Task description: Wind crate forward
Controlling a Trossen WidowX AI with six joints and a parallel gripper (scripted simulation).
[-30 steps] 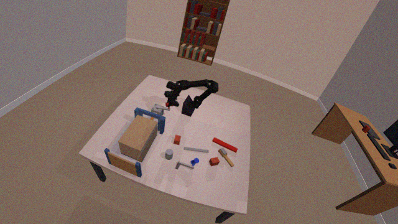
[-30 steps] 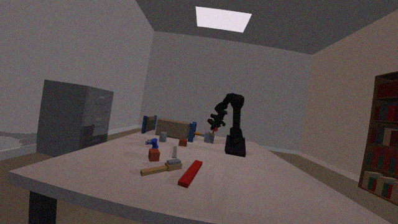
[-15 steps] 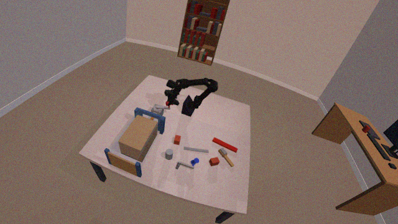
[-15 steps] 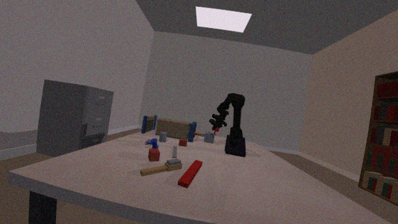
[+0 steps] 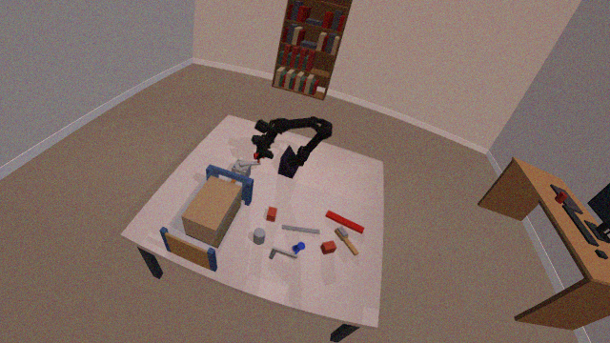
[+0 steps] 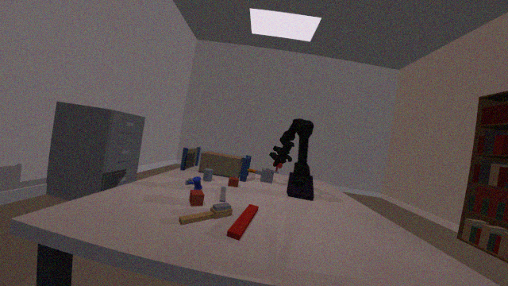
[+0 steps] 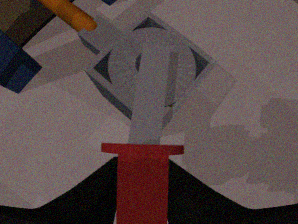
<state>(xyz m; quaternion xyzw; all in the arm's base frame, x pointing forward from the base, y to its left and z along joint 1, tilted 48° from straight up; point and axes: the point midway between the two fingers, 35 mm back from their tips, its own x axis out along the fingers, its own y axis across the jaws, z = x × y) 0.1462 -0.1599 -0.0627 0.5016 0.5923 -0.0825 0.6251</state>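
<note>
The winch handle is 1 cm ahead of my gripper tip, 2 cm to the right of it and 3 cm below it. From my gripper tip the other things lie so: blue frame 21 cm ahead, 5 cm to the right, 3 cm below; then red knob 1 cm behind, 1 cm to the left; then grey winch 4 cm ahead, 7 cm to the right, 10 cm below.
</note>
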